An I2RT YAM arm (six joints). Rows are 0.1 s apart.
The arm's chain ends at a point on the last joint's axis. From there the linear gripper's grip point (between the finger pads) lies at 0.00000 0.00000 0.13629 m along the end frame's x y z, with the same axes.
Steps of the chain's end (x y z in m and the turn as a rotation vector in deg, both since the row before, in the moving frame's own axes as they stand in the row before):
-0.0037 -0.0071 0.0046 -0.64 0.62 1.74
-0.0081 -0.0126 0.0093 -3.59 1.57 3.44
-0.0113 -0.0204 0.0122 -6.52 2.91 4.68
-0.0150 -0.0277 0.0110 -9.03 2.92 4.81
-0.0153 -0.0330 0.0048 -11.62 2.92 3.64
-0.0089 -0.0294 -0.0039 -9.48 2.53 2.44
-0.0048 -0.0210 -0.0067 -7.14 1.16 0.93
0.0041 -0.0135 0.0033 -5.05 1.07 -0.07
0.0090 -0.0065 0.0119 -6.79 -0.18 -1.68
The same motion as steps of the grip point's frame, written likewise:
-0.0022 -0.0056 0.0046 -0.64 0.62 1.74
-0.0046 -0.0040 0.0090 -3.59 1.57 3.44
-0.0050 -0.0047 0.0111 -6.52 2.91 4.68
-0.0090 -0.0061 0.0091 -9.03 2.92 4.81
-0.0093 -0.0054 0.0018 -11.62 2.92 3.64
-0.0034 -0.0068 -0.0059 -9.48 2.53 2.44
-0.0022 -0.0040 -0.0078 -7.14 1.16 0.93
0.0066 -0.0015 0.0027 -5.05 1.07 -0.07
0.0088 0.0096 0.0109 -6.79 -0.18 -1.68

